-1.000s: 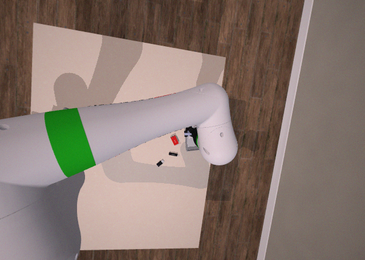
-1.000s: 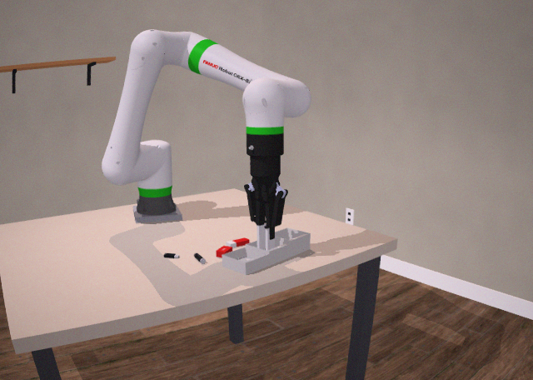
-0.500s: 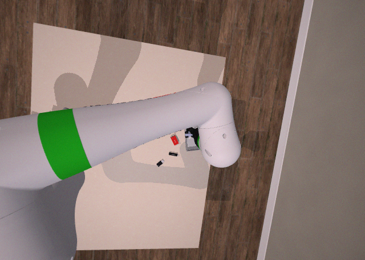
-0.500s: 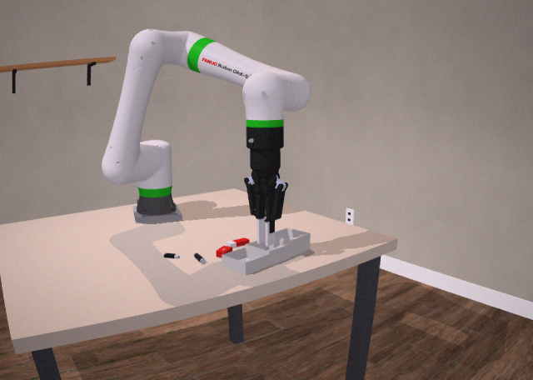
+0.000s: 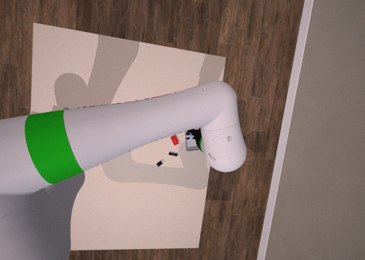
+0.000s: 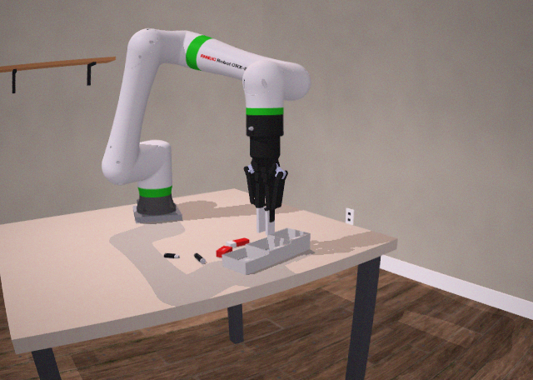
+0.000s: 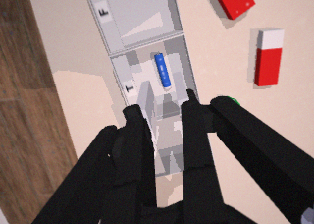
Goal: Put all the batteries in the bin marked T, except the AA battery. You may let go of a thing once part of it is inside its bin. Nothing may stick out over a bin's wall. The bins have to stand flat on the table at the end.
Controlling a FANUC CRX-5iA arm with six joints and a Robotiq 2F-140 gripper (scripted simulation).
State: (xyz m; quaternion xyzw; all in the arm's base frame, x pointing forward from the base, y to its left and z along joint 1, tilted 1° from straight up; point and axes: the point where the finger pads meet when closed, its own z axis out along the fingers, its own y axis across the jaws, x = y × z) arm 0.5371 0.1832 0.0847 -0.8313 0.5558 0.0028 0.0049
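Right now my hand is 7 cm past the red block battery, 9 cm to the left of it and 9 cm above it. The rest, counted from my hand: grey bin (1 cm ahead, 8 cm below); then blue cylindrical battery (9 cm below); then green die (9 cm behind, 3 cm to the left, 9 cm below).
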